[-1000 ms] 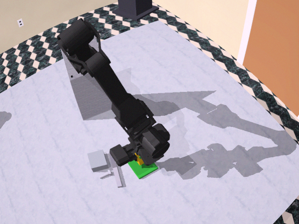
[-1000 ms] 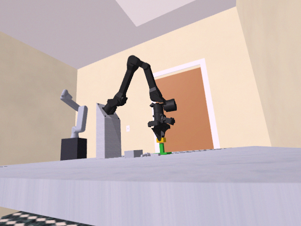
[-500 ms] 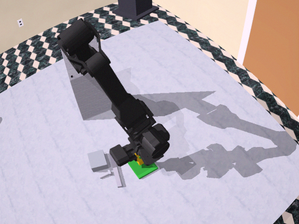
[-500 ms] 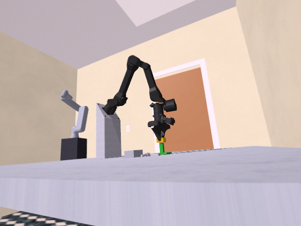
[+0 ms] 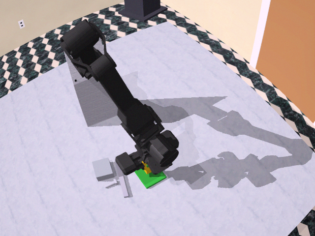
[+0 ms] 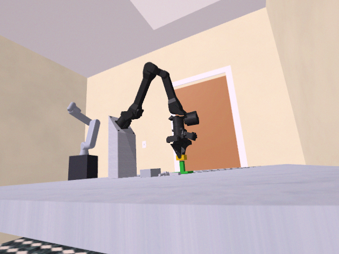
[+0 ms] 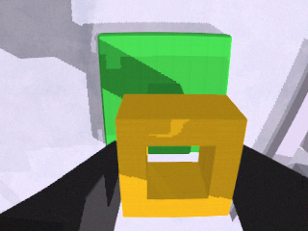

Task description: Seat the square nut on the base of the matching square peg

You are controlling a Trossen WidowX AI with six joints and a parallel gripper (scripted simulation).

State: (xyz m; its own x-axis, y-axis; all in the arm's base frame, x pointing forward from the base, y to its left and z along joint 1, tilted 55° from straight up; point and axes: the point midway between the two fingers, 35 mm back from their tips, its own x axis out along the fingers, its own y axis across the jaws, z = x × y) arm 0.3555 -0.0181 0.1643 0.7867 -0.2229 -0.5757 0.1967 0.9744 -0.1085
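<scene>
My hand is 10 cm above the small cube, 8 cm past it and 2 cm to the right of it. The rest, counted from my hand: tile: 10 cm to the left, 10 cm below, 8 cm behind; long grey bar: 10 cm below, 7 cm to the right, 7 cm behind; small grey piece: 11 cm to the right, 10 cm below, 7 cm behind.
</scene>
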